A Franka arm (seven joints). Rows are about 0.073 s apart.
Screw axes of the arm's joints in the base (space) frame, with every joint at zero. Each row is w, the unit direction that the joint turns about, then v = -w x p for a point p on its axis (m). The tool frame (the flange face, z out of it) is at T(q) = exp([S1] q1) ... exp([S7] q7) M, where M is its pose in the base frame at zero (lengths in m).
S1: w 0 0 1 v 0 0 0
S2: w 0 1 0 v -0.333 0 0
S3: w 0 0 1 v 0 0 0
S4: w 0 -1 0 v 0.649 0 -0.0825
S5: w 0 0 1 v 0 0 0
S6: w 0 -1 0 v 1.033 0 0
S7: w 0 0 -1 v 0 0.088 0
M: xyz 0.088 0 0.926 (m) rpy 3.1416 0 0 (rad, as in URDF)
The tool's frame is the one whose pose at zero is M.
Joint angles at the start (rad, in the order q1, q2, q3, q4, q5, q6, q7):
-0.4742 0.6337 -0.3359 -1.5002 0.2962 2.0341 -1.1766
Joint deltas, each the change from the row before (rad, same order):
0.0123 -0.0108 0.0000 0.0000 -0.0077 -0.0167 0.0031
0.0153 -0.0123 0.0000 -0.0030 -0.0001 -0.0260 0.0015
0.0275 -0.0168 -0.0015 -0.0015 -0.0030 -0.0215 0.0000
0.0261 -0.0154 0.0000 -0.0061 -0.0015 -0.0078 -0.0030
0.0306 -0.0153 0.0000 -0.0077 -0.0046 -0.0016 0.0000
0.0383 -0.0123 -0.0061 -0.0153 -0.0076 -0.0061 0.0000
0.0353 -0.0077 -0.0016 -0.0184 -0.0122 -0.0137 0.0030
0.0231 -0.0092 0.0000 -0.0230 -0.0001 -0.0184 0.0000
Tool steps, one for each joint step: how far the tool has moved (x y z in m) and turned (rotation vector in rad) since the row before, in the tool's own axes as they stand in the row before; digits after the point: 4 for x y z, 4 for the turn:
0.0066 -0.0065 -0.0052 0.0057 -0.0060 -0.0134
0.0077 -0.0092 -0.0039 0.0184 -0.0041 -0.0140
0.0143 -0.0131 -0.0074 0.0085 -0.0029 -0.0284
0.0139 -0.0121 -0.0053 0.0019 0.0010 -0.0294
0.0162 -0.0132 -0.0047 -0.0033 -0.0005 -0.0317
0.0157 -0.0150 0.0008 0.0060 -0.0130 -0.0329
0.0148 -0.0158 0.0062 0.0185 -0.0234 -0.0314
0.0082 -0.0131 0.0073 0.0302 -0.0145 -0.0183

